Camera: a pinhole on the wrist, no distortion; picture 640 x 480 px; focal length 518.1 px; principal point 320.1 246.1 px. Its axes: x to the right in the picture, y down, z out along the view. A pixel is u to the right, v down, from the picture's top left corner.
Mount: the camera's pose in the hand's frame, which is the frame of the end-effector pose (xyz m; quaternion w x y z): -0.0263 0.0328 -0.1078 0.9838 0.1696 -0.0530 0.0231
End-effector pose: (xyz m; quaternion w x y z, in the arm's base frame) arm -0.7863 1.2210 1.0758 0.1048 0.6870 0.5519 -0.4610
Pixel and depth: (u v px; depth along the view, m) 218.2 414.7 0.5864
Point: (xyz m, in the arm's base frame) -1.0234 0.7568 0.9563
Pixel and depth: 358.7 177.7 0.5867
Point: -1.2050 1.0104 0.9550
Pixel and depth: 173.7 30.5 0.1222
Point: -0.8255 1.2055 1.1562
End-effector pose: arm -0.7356 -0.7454 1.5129 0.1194 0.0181 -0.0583 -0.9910
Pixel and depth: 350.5 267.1 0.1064
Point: -0.7053 -0.7400 1.5078
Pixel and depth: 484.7 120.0 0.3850
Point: -0.8520 -0.5594 1.7235
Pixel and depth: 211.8 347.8 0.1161
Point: -0.6713 -0.7437 1.5218
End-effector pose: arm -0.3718 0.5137 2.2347 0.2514 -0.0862 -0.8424 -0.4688
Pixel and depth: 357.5 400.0 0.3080
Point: -0.4048 0.7039 2.1339
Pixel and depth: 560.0 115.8 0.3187
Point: -0.5705 0.5762 2.0952
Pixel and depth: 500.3 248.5 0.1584
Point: -0.4061 0.5417 2.2073
